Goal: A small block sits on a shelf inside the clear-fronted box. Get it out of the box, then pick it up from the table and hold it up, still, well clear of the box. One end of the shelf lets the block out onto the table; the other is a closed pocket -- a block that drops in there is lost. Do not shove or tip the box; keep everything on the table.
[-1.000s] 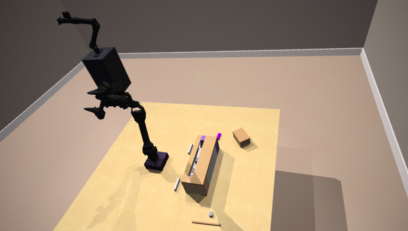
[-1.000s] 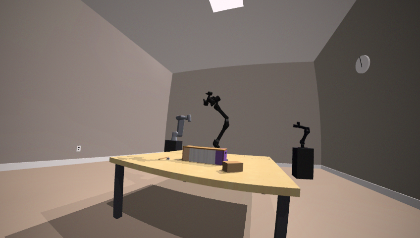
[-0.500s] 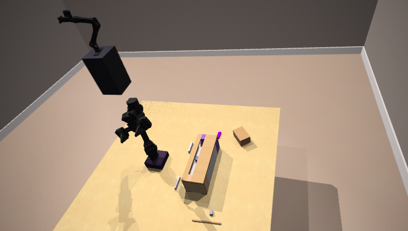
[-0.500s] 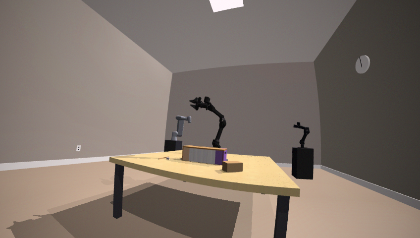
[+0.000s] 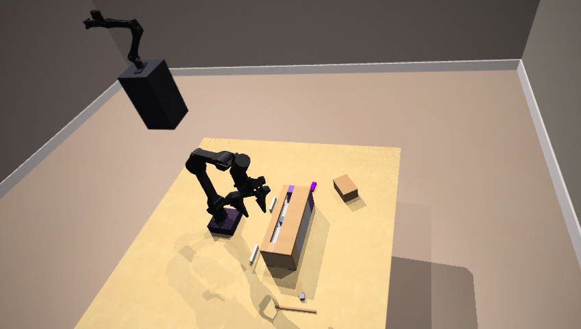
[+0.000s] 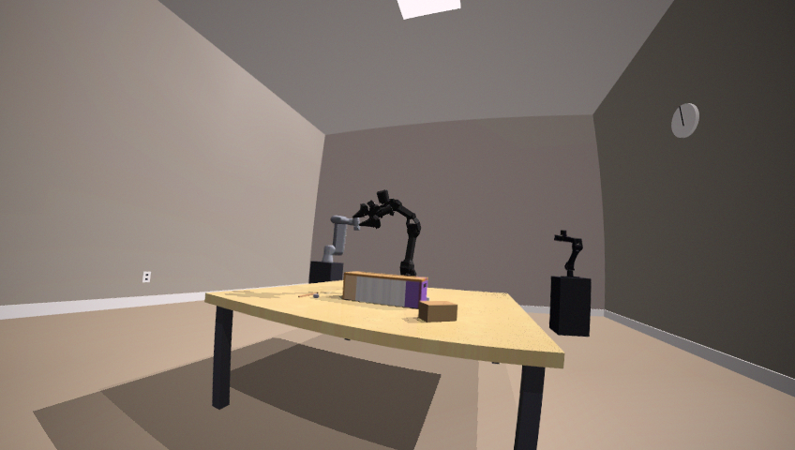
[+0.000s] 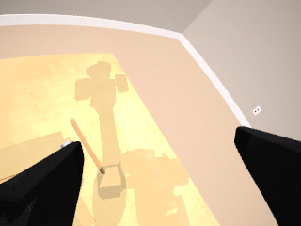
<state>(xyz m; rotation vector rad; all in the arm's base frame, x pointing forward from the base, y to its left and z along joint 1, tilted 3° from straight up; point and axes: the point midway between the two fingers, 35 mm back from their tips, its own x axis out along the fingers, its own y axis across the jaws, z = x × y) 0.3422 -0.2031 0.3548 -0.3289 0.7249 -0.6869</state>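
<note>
The long tan box lies 330 mm below my gripper tip, 200 mm to the left of it and 20 mm behind it. The rest, counted from my gripper tip: blue piece: 310 mm below, 190 mm to the left, 10 mm behind; brown carton: 480 mm to the left, 360 mm below, 240 mm ahead; thin wooden stick: 390 mm below, 170 mm to the right, 120 mm ahead.
</note>
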